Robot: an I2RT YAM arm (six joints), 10 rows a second.
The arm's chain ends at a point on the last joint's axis. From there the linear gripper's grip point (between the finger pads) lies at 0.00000 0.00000 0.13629 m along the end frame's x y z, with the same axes.
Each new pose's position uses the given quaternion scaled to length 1; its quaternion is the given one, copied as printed.
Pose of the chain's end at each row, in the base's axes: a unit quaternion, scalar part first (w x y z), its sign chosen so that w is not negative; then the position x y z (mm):
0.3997, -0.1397, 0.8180, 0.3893, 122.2, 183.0, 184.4
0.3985, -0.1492, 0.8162, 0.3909, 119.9, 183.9, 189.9
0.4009, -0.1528, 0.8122, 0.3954, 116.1, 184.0, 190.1
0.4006, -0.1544, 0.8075, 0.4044, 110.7, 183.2, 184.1
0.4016, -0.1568, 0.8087, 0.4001, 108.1, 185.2, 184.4
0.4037, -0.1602, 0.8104, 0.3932, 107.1, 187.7, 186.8
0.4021, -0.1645, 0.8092, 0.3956, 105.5, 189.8, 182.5
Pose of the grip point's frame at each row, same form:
0.3997, -0.1397, 0.8180, 0.3893, 196.5, 285.0, 133.0
0.3985, -0.1492, 0.8162, 0.3909, 192.7, 287.1, 138.5
0.4009, -0.1528, 0.8122, 0.3954, 188.4, 288.2, 140.2
0.4006, -0.1544, 0.8075, 0.4044, 181.9, 289.1, 136.1
0.4016, -0.1568, 0.8087, 0.4001, 179.5, 290.6, 135.7
0.4037, -0.1602, 0.8104, 0.3932, 179.1, 292.2, 137.1
0.4021, -0.1645, 0.8092, 0.3956, 176.4, 295.1, 132.9

